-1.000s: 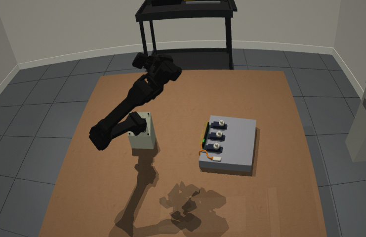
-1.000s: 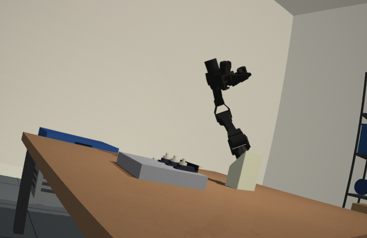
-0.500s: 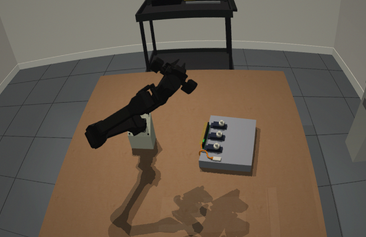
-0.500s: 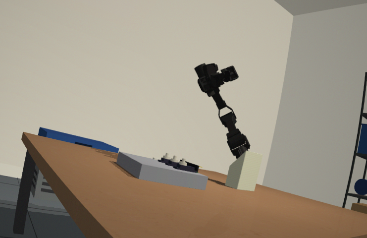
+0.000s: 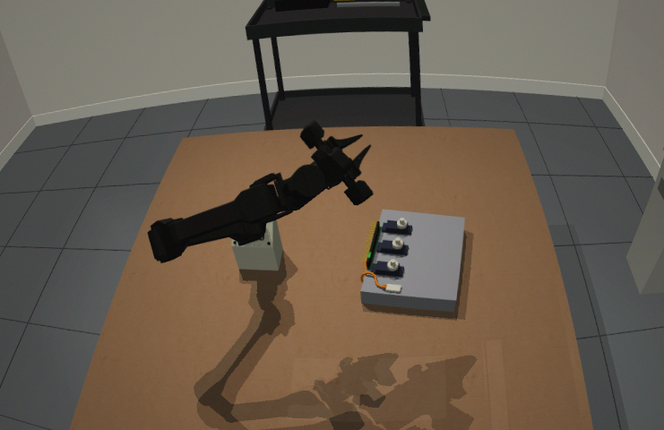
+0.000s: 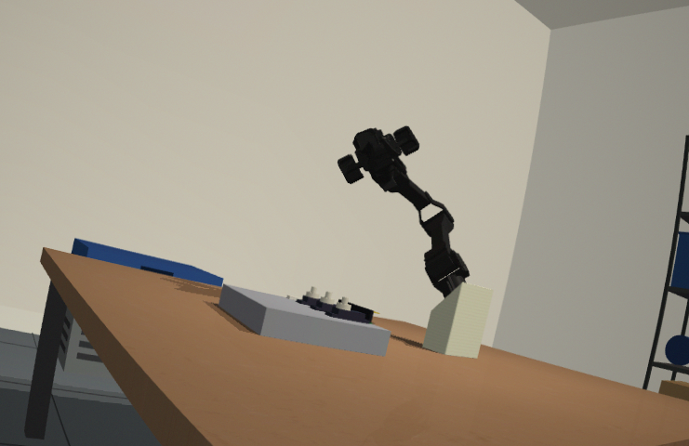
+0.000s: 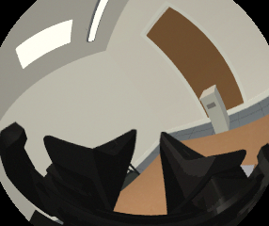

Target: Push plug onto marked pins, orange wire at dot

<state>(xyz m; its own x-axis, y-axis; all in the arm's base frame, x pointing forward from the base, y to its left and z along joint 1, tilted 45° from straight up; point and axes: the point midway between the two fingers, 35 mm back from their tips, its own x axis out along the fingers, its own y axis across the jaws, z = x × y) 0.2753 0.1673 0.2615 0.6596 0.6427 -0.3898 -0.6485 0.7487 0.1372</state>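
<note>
Now: the green band 1 cm behind my gripper tip, 1 cm to the left of it and 35 cm below it. Round my gripper tip: grey printed holder (15 cm ahead, 5 cm to the left, 40 cm below).
</note>
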